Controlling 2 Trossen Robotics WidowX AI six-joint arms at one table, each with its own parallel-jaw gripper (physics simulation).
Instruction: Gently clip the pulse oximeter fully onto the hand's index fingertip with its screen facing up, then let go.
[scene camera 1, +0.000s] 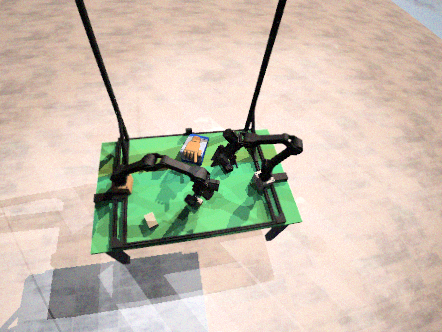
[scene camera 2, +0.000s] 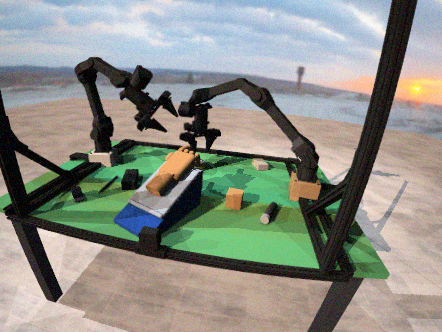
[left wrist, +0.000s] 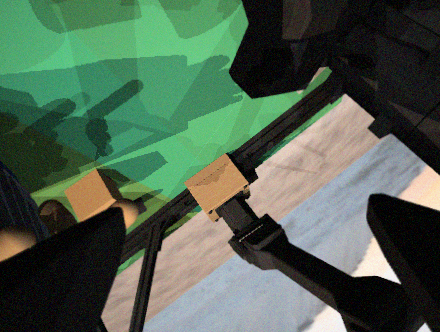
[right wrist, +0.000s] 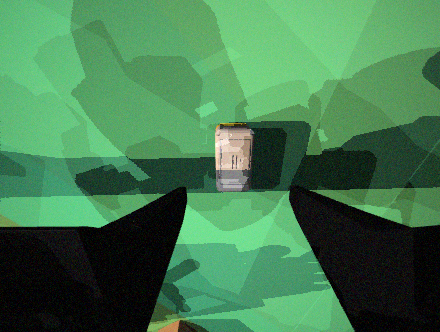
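Pixels of known places: left gripper, fingertip midpoint: (scene camera 1: 210, 163) (scene camera 2: 172, 124) (left wrist: 246, 213); right gripper, fingertip midpoint: (scene camera 1: 197, 196) (scene camera 2: 200, 153) (right wrist: 237, 192); left arm's base, origin of the base link: (scene camera 1: 264, 176) (scene camera 2: 103, 150); right arm's base, origin of the base link: (scene camera 1: 121, 180) (scene camera 2: 305, 178) (left wrist: 229, 203).
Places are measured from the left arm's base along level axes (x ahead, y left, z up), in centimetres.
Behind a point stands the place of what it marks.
The pulse oximeter (right wrist: 234, 157) @(z -2.7, x 44.4, y -0.3 cm) is small and pale grey with a yellow edge. It sits on the green table below my right gripper, clear of the fingers; whether the face showing is its screen I cannot tell. My right gripper (scene camera 1: 193, 200) @(z 0.8, x 45.0, y -1.3 cm) (scene camera 2: 201, 147) @(z 0.8, x 45.0, y -1.3 cm) (right wrist: 237, 192) @(z 0.8, x 45.0, y -1.3 cm) is open, above the table beyond the fingertips in scene camera 2. The orange hand (scene camera 1: 193, 145) @(z 8.6, x 36.8, y -31.7 cm) (scene camera 2: 176, 164) @(z 8.3, x 37.4, y -32.9 cm) rests on a sloped blue-and-white stand (scene camera 2: 185, 201) @(z -0.9, x 40.6, y -38.9 cm), its index fingertip bare as far as visible. My left gripper (scene camera 2: 171, 123) @(z 15.9, x 33.5, y -11.3 cm) is open and empty, high above the table beside the hand.
An orange cube (scene camera 2: 234, 198) @(z -1.8, x 55.9, y -34.9 cm) (left wrist: 90, 196) @(z -2.9, x 54.1, y -31.5 cm) and a dark cylinder (scene camera 2: 269, 213) @(z -3.5, x 66.3, y -40.7 cm) lie right of the stand in scene camera 2. A pale block (scene camera 1: 150, 220) @(z -2.9, x 73.9, y 2.0 cm) (scene camera 2: 260, 164) @(z -2.9, x 72.7, y -2.1 cm) lies farther back there. A black box (scene camera 2: 130, 179) @(z -2.5, x 19.4, y -22.9 cm), a thin dark rod (scene camera 2: 108, 184) @(z -5.3, x 10.5, y -22.3 cm) and a small black block (scene camera 2: 78, 194) @(z -3.1, x 5.0, y -34.1 cm) lie left.
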